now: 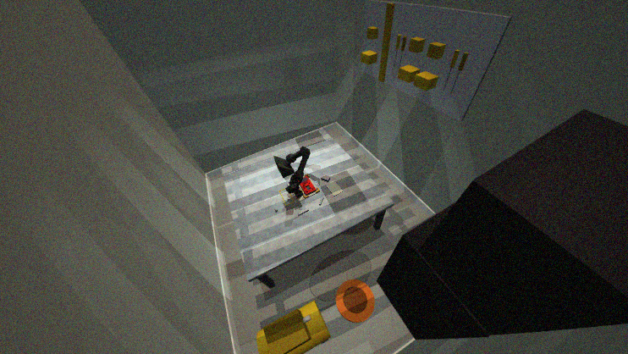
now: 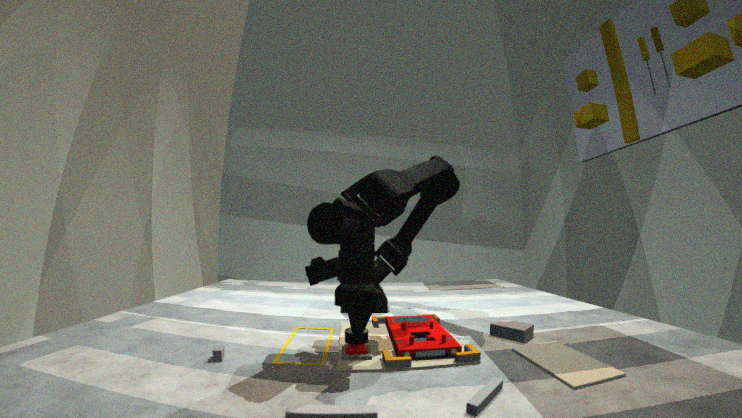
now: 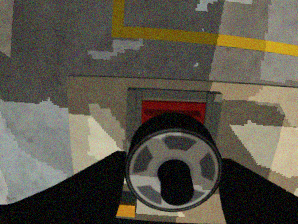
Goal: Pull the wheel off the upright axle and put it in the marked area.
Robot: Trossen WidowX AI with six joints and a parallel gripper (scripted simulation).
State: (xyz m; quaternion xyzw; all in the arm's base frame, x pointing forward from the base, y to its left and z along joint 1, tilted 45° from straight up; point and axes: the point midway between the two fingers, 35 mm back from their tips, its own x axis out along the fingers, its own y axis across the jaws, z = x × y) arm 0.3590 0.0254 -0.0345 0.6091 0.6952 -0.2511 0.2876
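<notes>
The wheel lies right at my gripper tip. Also, from my gripper tip: small grey cube 22 cm to the right, 6 cm ahead, 3 cm below; then grey block 31 cm to the left, 8 cm behind, 3 cm below; then upright axle right at my gripper tip.
</notes>
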